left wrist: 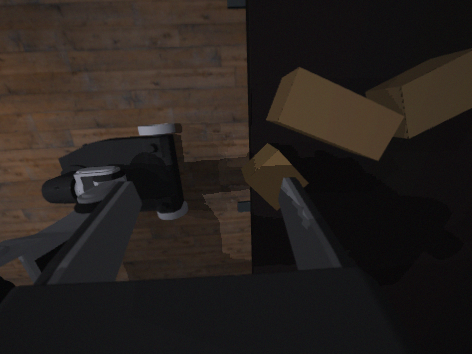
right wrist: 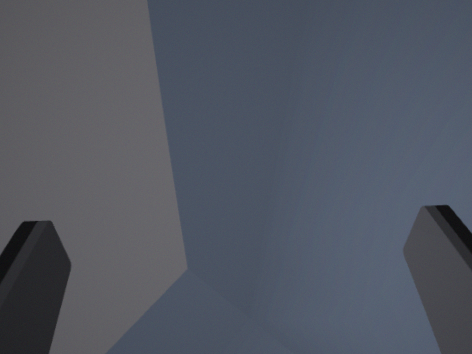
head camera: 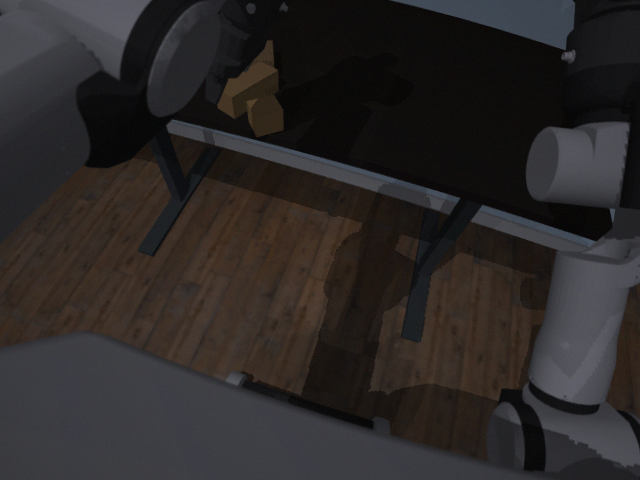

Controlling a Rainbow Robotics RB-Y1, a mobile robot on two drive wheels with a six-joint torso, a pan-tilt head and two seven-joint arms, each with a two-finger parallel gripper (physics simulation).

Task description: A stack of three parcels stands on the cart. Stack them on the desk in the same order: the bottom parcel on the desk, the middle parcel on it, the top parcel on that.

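Places are measured from the robot's base along level axes (x ahead, y right, z down), in centimetres.
Pixels of known places: left gripper, fingertip midpoint: (left wrist: 210, 190) (head camera: 227, 83); right gripper, fingertip midpoint: (right wrist: 239, 236).
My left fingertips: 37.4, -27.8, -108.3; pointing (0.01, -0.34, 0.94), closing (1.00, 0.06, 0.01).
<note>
For each thing: its top centre in the pictures, then the offset to it from my left fingertips, as dx, dy, dz. "pt": a spot on its surface instead. Level surfaces: height alone.
- dark desk, surface height: dz +13.3
- small parcel, top centre: (left wrist: 277, 182) (head camera: 264, 105) +6.8, +3.2, +8.3
- long parcel, top centre: (left wrist: 343, 118) (head camera: 246, 78) +13.6, -3.4, +8.1
- pale front rim, surface spot: (head camera: 320, 165) pt +82.1, -0.8, +100.9
- wooden floor, surface height: dz +108.2
Three brown parcels are on the dark desk (head camera: 439, 118) (left wrist: 310, 30). The small parcel (head camera: 268, 116) (left wrist: 267, 182) sits at the front edge, turned askew and seemingly tilted; one corner reaches past the edge in the left wrist view. A long parcel (head camera: 253, 90) (left wrist: 340, 117) lies askew beside it. Another parcel (head camera: 267, 55) (left wrist: 440, 95) meets the long parcel's far end and is partly hidden in the head view. My left gripper (left wrist: 210, 190) is open and empty above the desk edge, one finger over the small parcel. My right gripper (right wrist: 239, 236) is open and empty, away from the parcels. The cart does not show.
The desk has a pale front rim (head camera: 320, 165) and dark legs (head camera: 168, 222) (head camera: 416, 310) on a wooden floor (head camera: 268, 268). My right arm (head camera: 576, 320) is at the picture's right. A dark wheeled base (left wrist: 120, 152) shows below the left gripper. Pale and blue surfaces fill the right wrist background.
</note>
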